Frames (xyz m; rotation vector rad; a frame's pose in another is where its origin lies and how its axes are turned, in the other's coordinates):
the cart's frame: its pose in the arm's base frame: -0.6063 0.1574 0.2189 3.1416 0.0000 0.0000
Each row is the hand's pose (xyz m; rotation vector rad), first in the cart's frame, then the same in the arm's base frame.
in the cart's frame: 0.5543 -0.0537 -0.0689 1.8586 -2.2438 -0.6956
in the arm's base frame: -0.0520 0.2111 0.2878 -0.1679 -0.5328 1.7186
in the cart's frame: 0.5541 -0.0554 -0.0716 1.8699 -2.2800 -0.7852
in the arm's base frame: -0.0522 0.2128 0.2905 -0.1039 -0.5930 1.7218
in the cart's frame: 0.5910 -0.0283 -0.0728 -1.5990 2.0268 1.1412
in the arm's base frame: -0.0153 0.1857 0.2917 0.3745 -0.9412 1.6715
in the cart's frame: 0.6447 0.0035 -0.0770 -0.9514 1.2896 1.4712
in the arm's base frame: 0.0384 0.1539 0.2959 1.1821 -1.5241 1.3359
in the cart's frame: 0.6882 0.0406 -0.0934 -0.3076 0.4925 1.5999
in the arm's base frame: 0.0819 0.1168 0.3123 1.9090 -2.0469 0.6301
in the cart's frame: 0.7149 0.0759 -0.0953 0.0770 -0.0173 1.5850
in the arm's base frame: 0.1086 0.0815 0.3142 -2.1562 2.1886 0.0239
